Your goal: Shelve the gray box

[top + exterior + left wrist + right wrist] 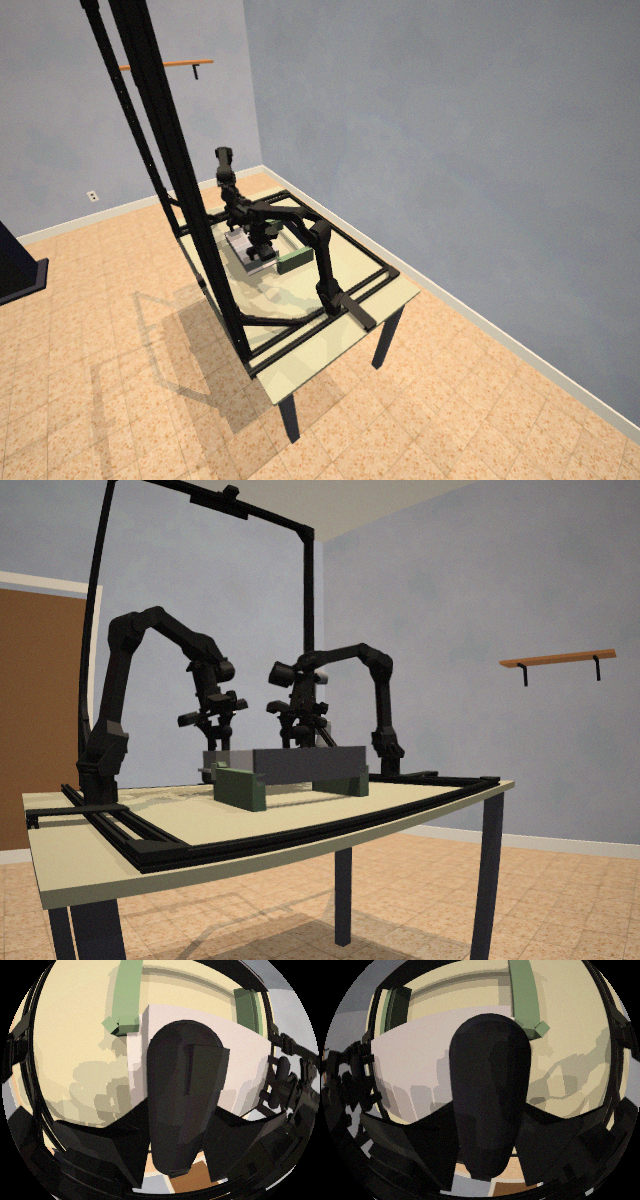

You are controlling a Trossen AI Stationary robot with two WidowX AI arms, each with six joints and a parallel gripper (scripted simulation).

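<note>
My left hand is 12 cm to the left of the gray box and 5 cm above it. Round my left hand: gray back plate (23 cm ahead, 14 cm to the right, 8 cm below).
My right hand is 12 cm to the right of the gray box, 5 cm above it and 1 cm short of it. From my right hand the other things lie so: gray back plate: 24 cm ahead, 11 cm to the left, 8 cm below.
</note>
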